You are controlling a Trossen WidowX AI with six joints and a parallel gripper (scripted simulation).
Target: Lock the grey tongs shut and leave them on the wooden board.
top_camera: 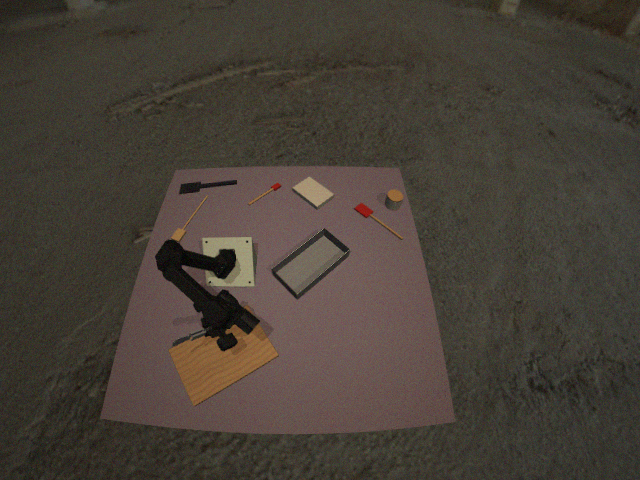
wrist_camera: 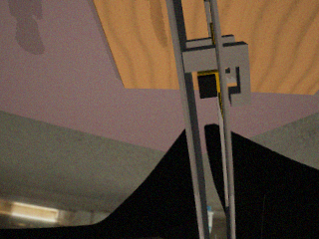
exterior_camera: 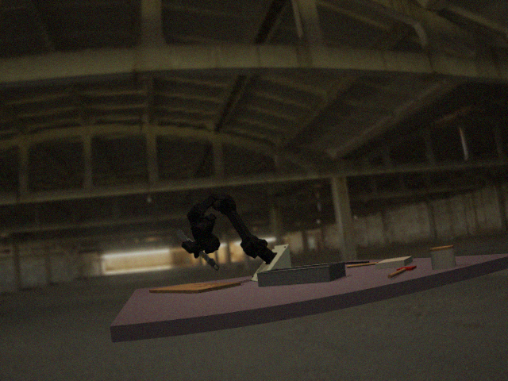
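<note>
Now: the yellow piece 40 mm ahead of my gripper tip, 30 mm to the left of it and 10 mm above it. The rest, counted from my gripper tip: grey roasting tin: 370 mm ahead, 350 mm to the left, 110 mm below; white block: 770 mm to the left, 390 mm ahead, 130 mm below; wooden board: 130 mm below, 30 mm to the right, 30 mm ahead.
</note>
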